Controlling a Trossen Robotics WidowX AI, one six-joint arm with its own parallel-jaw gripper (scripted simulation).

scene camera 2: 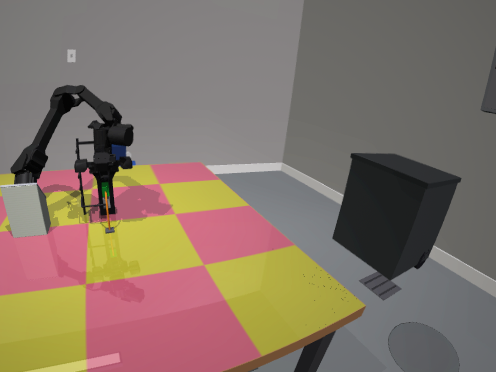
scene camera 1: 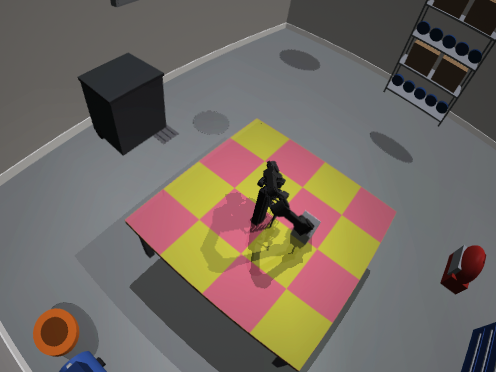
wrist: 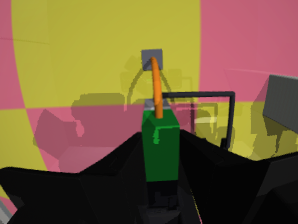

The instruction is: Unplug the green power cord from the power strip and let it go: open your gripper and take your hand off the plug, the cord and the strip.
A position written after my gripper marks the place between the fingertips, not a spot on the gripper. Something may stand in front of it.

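You can see my gripper [scene camera 2: 105, 188], [wrist: 160, 136], and there's a green plug [wrist: 161, 137] too.
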